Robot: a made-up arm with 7 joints.
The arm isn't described. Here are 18 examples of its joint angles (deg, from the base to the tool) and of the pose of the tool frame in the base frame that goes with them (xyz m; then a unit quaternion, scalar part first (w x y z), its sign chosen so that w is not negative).
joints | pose
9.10 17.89 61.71 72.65 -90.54 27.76 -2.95 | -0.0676 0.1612 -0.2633 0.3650 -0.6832 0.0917 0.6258
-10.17 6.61 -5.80 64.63 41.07 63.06 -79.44 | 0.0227 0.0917 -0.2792 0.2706 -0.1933 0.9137 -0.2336
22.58 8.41 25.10 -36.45 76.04 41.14 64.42 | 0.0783 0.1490 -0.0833 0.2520 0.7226 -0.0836 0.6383
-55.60 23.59 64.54 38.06 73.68 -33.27 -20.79 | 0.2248 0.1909 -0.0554 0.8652 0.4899 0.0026 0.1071
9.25 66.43 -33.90 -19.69 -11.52 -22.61 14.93 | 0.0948 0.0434 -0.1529 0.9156 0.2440 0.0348 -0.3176
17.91 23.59 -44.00 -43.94 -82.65 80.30 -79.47 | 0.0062 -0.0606 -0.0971 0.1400 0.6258 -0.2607 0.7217
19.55 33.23 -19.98 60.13 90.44 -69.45 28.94 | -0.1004 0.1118 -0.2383 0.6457 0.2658 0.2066 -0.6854
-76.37 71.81 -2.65 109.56 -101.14 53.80 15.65 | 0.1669 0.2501 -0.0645 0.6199 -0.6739 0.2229 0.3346
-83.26 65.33 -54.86 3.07 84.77 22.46 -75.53 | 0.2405 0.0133 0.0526 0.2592 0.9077 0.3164 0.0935
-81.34 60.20 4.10 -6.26 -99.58 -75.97 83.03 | 0.1138 0.1161 0.1572 0.3038 -0.8926 -0.3183 0.0982
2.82 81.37 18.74 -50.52 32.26 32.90 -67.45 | 0.1463 0.0468 0.0222 0.5182 0.7732 0.2563 -0.2606
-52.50 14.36 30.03 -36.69 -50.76 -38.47 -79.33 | 0.1045 0.1006 0.0826 0.3524 0.2964 -0.8237 -0.3310
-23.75 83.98 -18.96 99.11 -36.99 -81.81 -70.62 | 0.0663 0.2882 0.0020 0.7169 0.5822 0.3011 -0.2374
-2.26 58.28 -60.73 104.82 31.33 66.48 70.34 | -0.0238 0.2910 -0.0606 0.4235 -0.8918 -0.1355 0.0839
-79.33 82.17 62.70 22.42 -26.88 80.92 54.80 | 0.0596 0.2430 0.1329 0.6829 -0.3279 -0.0185 0.6526
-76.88 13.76 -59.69 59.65 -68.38 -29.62 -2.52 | 0.2791 -0.0542 -0.0777 0.9594 -0.0593 -0.0996 -0.2573
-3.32 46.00 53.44 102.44 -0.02 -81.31 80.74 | -0.0148 0.2384 -0.1689 0.3595 0.2742 -0.1570 0.8780
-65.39 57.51 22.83 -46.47 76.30 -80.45 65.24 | 0.0920 0.0088 0.0798 0.2041 -0.4034 0.8841 0.1176
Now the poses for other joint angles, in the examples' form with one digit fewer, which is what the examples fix.
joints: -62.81 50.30 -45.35 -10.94 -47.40 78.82 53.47
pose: 0.204 -0.001 -0.070 0.807 0.531 0.226 0.126
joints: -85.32 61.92 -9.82 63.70 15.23 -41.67 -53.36
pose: 0.245 0.167 0.084 0.739 0.627 -0.058 -0.242
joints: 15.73 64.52 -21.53 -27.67 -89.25 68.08 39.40
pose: 0.045 0.048 -0.156 0.601 0.106 0.784 -0.111
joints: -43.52 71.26 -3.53 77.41 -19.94 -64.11 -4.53
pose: 0.161 0.257 -0.017 0.838 0.469 -0.215 0.178
